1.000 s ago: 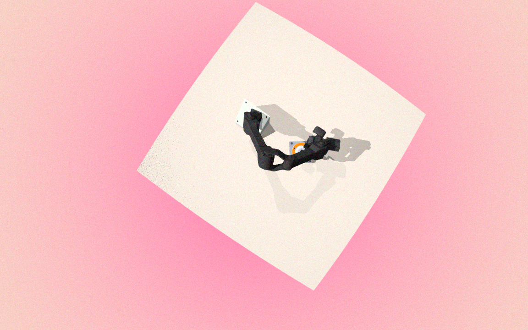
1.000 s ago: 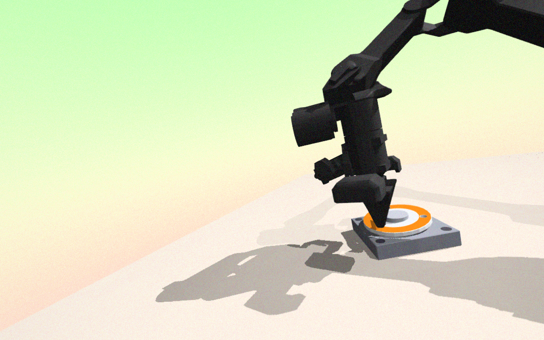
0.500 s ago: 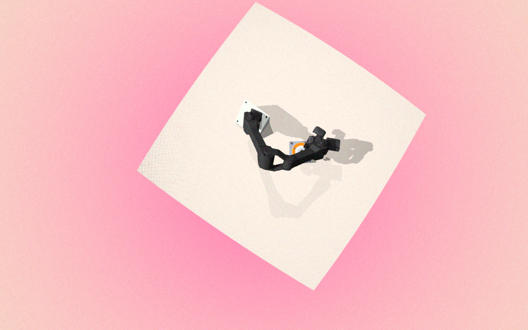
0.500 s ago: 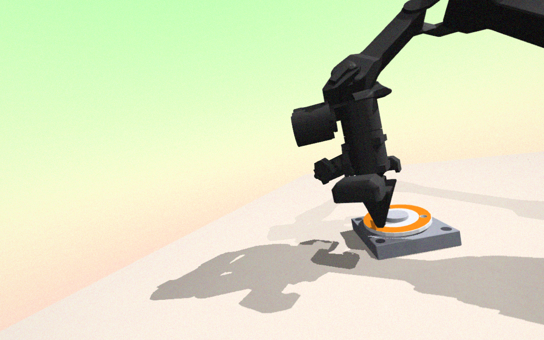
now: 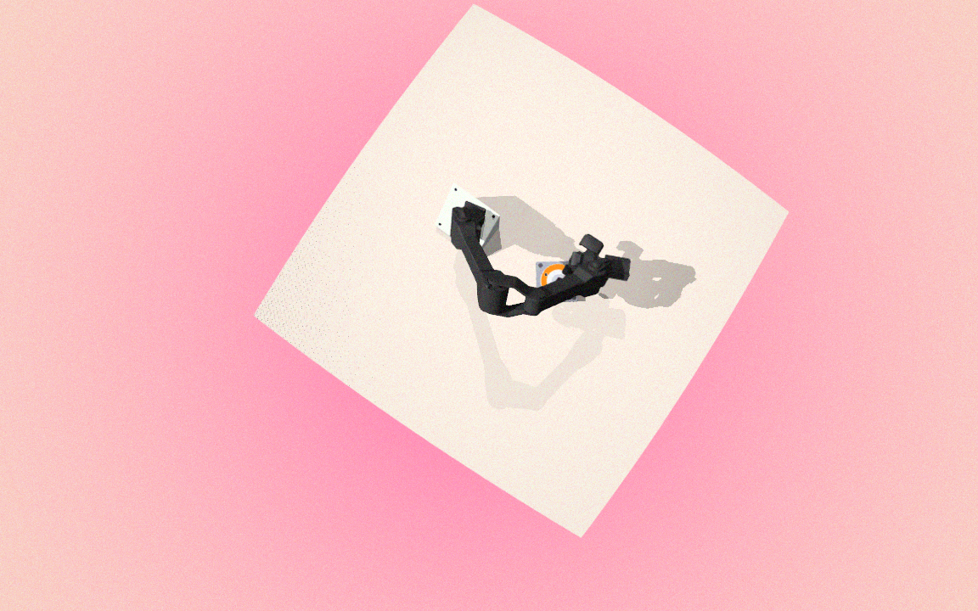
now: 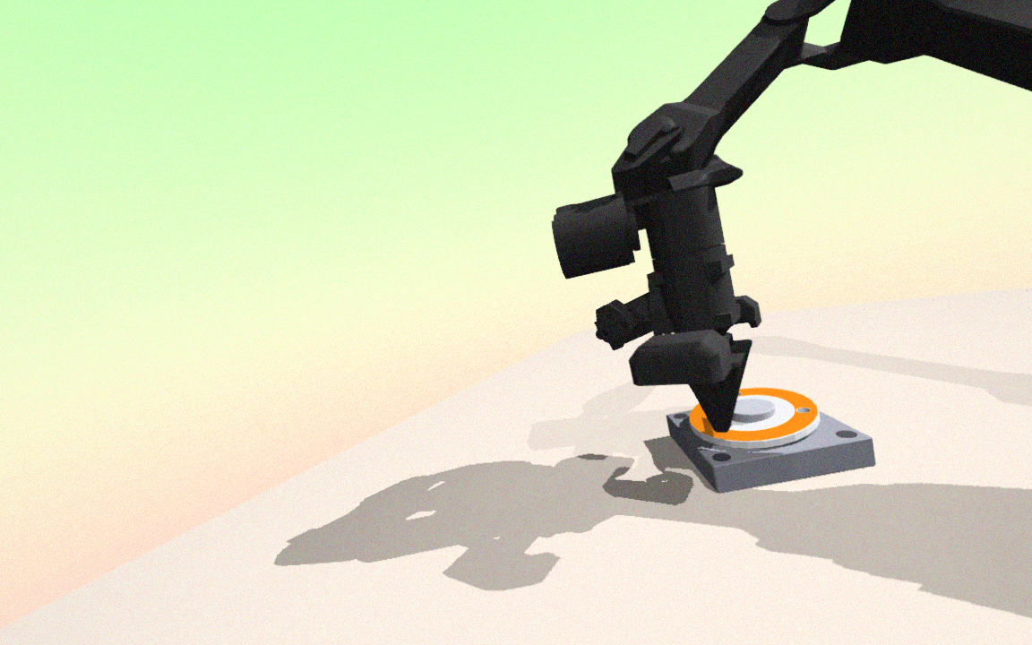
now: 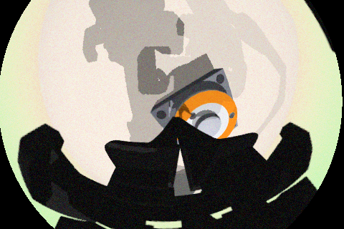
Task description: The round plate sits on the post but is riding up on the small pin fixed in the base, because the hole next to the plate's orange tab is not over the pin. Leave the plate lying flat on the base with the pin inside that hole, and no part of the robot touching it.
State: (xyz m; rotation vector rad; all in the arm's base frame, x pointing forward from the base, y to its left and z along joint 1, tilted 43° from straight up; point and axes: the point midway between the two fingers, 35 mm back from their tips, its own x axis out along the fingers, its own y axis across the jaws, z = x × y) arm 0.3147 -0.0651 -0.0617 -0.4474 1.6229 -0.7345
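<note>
Right now the round plate is 10 mm behind my gripper tip and 30 mm to the right of it. From my gripper tip the other things lie so: square grey base 20 mm behind, 50 mm to the right, 10 mm below.
</note>
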